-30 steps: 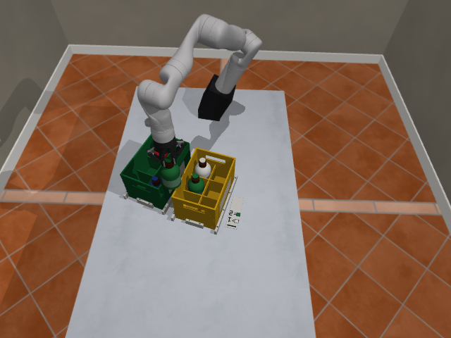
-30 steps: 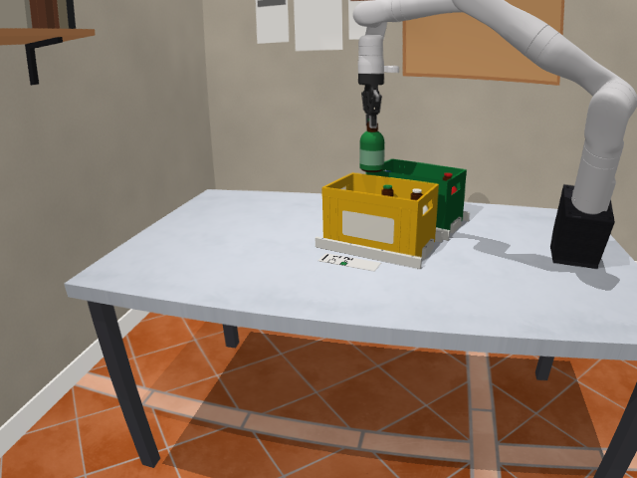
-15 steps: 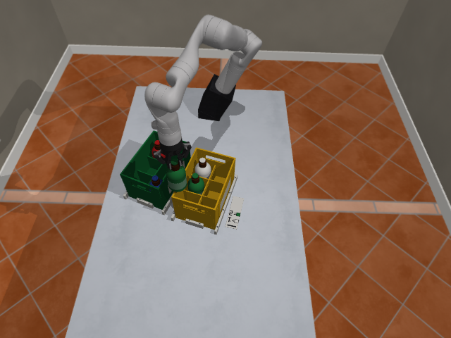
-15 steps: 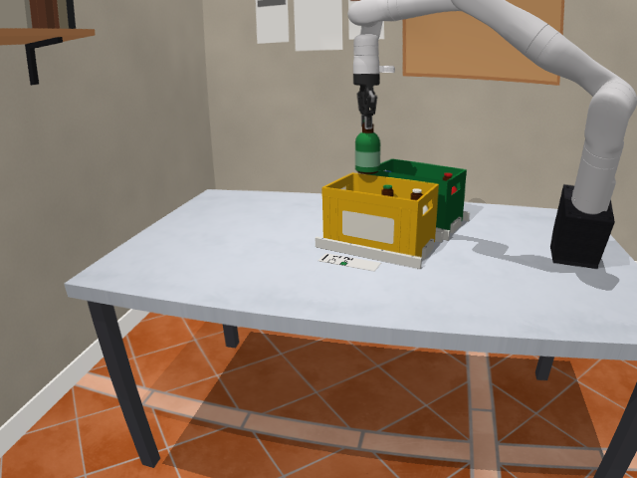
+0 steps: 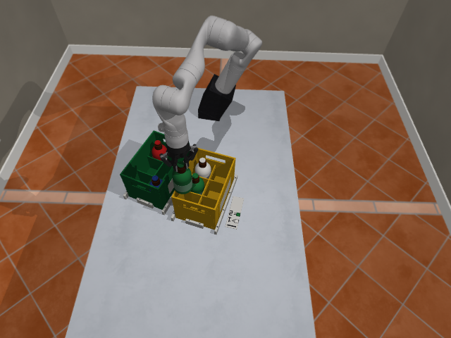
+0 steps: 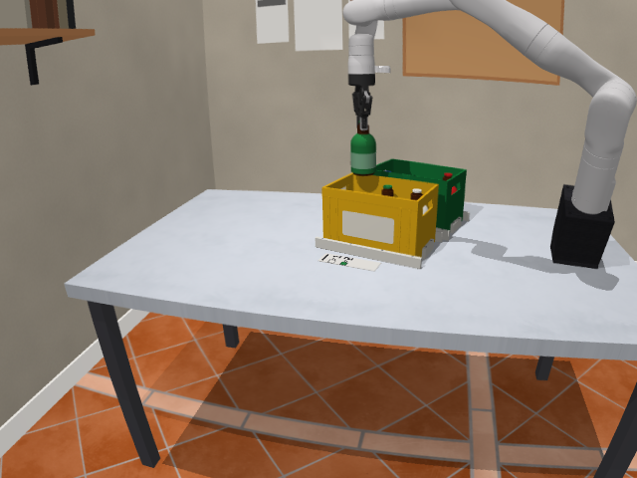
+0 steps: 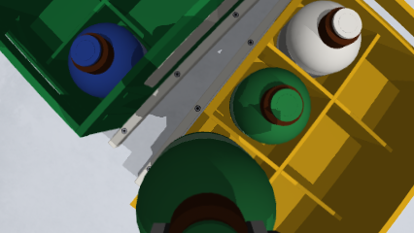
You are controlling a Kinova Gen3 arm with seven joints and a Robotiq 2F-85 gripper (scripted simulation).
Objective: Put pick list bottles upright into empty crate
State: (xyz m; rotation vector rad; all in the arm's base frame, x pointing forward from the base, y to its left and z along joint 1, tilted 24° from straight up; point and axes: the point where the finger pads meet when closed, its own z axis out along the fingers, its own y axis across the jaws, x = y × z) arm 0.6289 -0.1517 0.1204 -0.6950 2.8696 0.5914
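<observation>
Now: hand 70 mm past the yellow crate, 70 mm to the right of it and 250 mm above it. Round my hand: green crate (150 mm behind, 150 mm to the right, 250 mm below); then blue-label bottle (50 mm behind, 130 mm to the right, 250 mm below); then white-label bottle (170 mm behind, 50 mm to the left, 250 mm below).
</observation>
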